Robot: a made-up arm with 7 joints.
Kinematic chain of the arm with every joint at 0, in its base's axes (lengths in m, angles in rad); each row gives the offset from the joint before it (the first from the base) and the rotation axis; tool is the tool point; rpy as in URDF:
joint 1: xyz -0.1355 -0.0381 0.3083 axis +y
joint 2: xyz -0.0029 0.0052 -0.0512 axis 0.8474 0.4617 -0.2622
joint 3: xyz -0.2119 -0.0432 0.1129 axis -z
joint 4: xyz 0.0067 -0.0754 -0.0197 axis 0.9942 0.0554 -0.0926
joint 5: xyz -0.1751 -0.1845 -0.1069 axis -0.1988 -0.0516 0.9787
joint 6: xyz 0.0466 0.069 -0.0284 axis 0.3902 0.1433 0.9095
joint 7: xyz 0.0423 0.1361 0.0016 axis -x
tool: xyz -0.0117 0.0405 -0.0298 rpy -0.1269 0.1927 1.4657
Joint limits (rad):
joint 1: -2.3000..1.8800
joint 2: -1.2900..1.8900
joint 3: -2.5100..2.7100
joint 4: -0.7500..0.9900
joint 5: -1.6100..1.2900
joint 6: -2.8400..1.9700
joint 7: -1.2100..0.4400
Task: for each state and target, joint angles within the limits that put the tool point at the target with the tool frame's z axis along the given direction. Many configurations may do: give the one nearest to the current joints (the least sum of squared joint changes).
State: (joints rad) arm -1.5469 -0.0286 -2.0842 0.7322 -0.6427 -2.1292 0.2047
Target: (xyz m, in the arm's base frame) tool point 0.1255 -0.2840 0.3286 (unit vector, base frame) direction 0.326 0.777 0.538
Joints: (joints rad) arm -1.6443 -0.3662 -1.8421 0.9647 -0.9240 -2.2908 0.1846
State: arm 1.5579 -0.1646 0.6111 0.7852 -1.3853 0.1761 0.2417
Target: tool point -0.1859 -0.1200 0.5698 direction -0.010 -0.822 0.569
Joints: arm 1.4156 -0.1277 0.3291 0.9900 -1.0648 0.9770 -0.2148
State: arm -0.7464 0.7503 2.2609 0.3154 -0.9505 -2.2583 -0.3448
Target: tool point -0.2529 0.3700 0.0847 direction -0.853 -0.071 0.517
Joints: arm -0.4790 0.4011 2.7100 0.4522 -1.5104 -1.8011 -0.6330
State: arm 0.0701 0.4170 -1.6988 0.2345 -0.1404 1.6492 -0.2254
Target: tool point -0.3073 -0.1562 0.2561 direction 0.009 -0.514 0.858
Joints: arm 0.1303 0.4555 -1.5235 -0.1535 -0.5880 0.8839 0.4068
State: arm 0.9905 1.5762 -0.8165 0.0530 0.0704 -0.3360 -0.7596
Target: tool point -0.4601 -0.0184 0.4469 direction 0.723 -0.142 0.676
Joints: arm 0.5910 1.2746 -0.2019 -0.4731 0.3775 -0.5591 0.0389
